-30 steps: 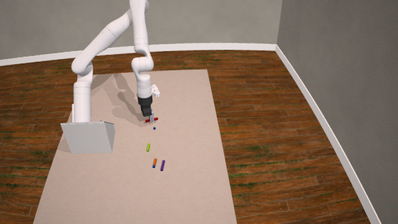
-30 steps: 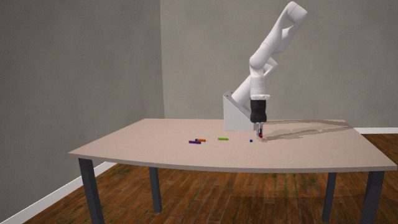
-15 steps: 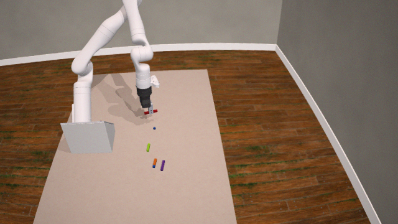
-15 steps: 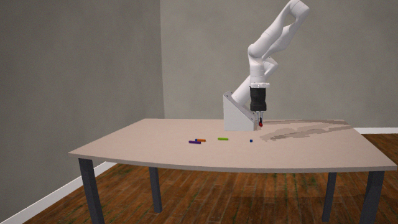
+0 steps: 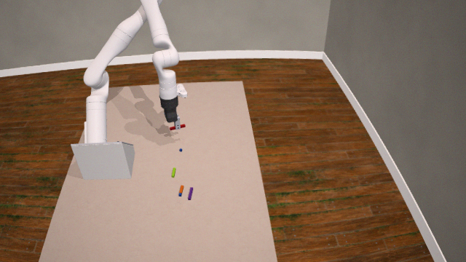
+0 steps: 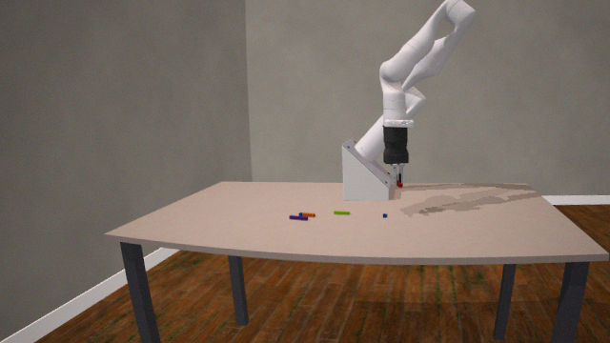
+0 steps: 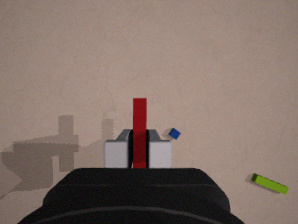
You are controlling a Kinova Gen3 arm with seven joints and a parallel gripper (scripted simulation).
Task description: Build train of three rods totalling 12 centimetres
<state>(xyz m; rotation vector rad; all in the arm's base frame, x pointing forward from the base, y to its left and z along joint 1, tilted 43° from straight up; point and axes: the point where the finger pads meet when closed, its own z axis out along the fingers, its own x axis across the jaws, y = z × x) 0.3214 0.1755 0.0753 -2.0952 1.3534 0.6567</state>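
My gripper is now 10 mm above the red rod. From my hand the other things lie so: orange rod (40 mm ahead, 280 mm to the right, 110 mm below); then purple rod (80 mm ahead, 300 mm to the right, 110 mm below); then lime rod (180 mm to the right, 110 mm below).
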